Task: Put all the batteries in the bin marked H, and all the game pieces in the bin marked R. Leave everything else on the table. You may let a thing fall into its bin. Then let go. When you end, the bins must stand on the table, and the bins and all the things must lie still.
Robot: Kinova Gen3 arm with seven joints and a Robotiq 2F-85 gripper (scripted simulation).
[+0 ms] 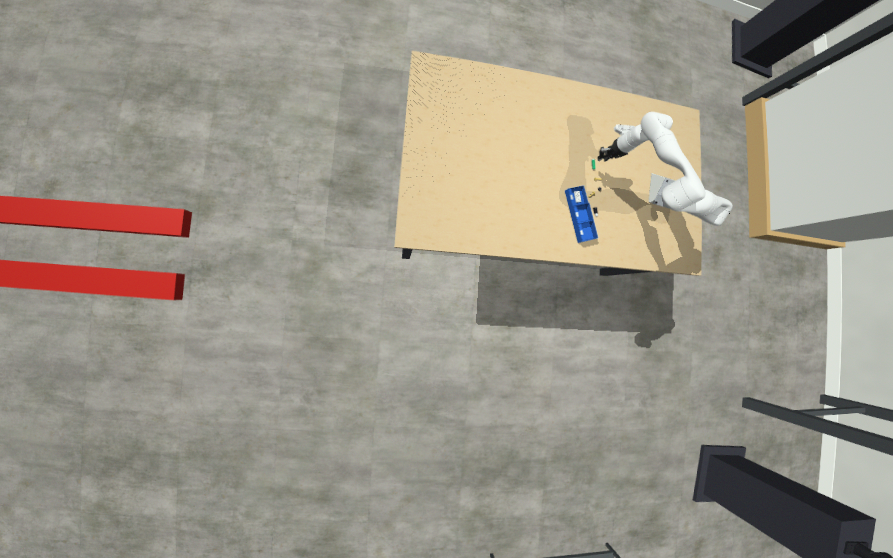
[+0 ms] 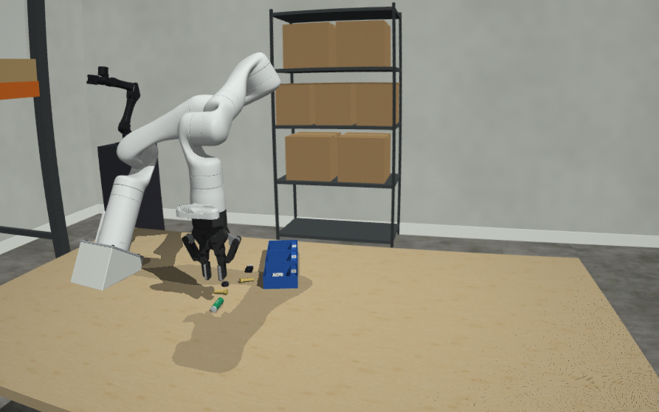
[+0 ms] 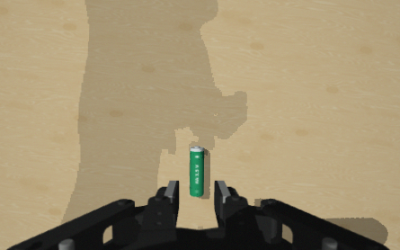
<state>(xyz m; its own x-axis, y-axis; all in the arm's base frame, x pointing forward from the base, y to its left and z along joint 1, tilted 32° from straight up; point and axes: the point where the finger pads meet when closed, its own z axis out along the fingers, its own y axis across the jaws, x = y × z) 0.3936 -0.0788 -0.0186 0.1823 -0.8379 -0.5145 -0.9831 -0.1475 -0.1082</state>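
Right now the green battery is 8 cm below my hand. Round my hand: white domino 7 cm ahead, 18 cm to the left, 8 cm below; black nut 5 cm behind, 11 cm to the left, 8 cm below; black piece 4 cm behind, 23 cm to the left, 8 cm below.
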